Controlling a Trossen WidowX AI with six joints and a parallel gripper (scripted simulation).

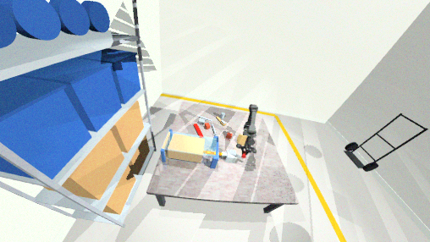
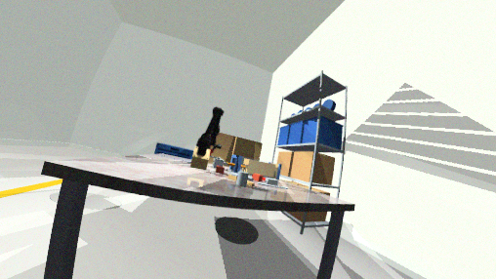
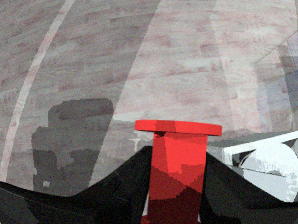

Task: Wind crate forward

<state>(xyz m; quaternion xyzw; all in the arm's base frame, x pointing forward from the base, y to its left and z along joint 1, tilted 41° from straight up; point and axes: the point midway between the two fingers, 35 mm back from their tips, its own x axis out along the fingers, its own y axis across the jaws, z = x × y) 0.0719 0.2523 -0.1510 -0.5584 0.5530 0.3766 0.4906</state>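
Now: the winch 100 mm below my gripper tip, 80 mm ahead of it and 60 mm to the right of it. From my gripper tip the other things lie so: red bar 460 mm ahead, 350 mm to the right, 130 mm below.
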